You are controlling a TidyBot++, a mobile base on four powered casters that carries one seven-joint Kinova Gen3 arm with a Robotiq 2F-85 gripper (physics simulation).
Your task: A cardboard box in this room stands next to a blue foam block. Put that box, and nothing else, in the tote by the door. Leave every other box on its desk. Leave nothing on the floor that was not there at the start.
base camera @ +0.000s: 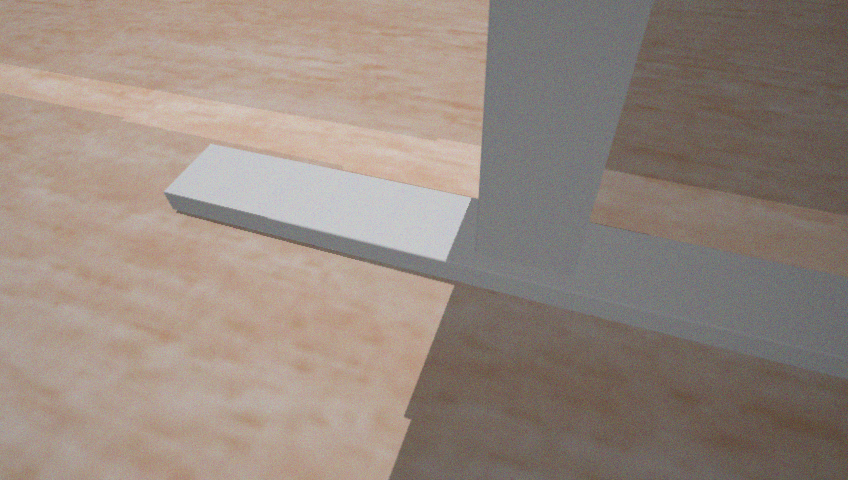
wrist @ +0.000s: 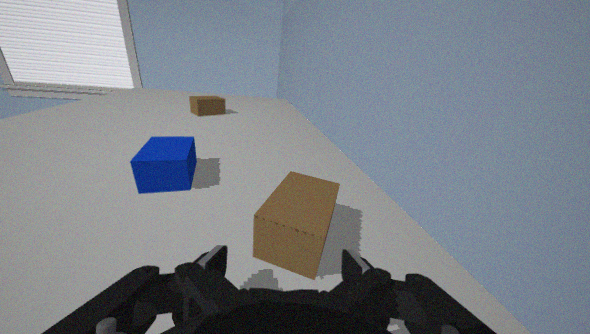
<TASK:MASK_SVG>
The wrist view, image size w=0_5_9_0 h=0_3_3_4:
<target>my gripper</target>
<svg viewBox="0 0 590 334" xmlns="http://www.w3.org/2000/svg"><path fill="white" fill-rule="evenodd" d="M42 333L145 334L156 320L156 315L172 313L172 320L175 326L160 334L392 334L387 331L390 318L404 320L404 324L410 334L496 334L428 277L410 273L405 275L405 281L391 279L391 274L388 271L374 268L366 259L349 249L343 249L341 273L343 281L329 292L323 290L319 293L318 290L310 289L279 291L267 288L249 288L249 291L245 288L239 290L224 277L227 267L226 245L216 245L210 252L202 254L194 262L178 265L175 267L175 273L159 274L160 268L157 266L142 266L134 269Z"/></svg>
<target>blue foam block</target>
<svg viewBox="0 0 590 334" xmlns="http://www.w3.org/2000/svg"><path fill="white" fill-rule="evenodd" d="M130 161L139 194L191 190L197 163L194 137L151 137Z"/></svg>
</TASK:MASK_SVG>
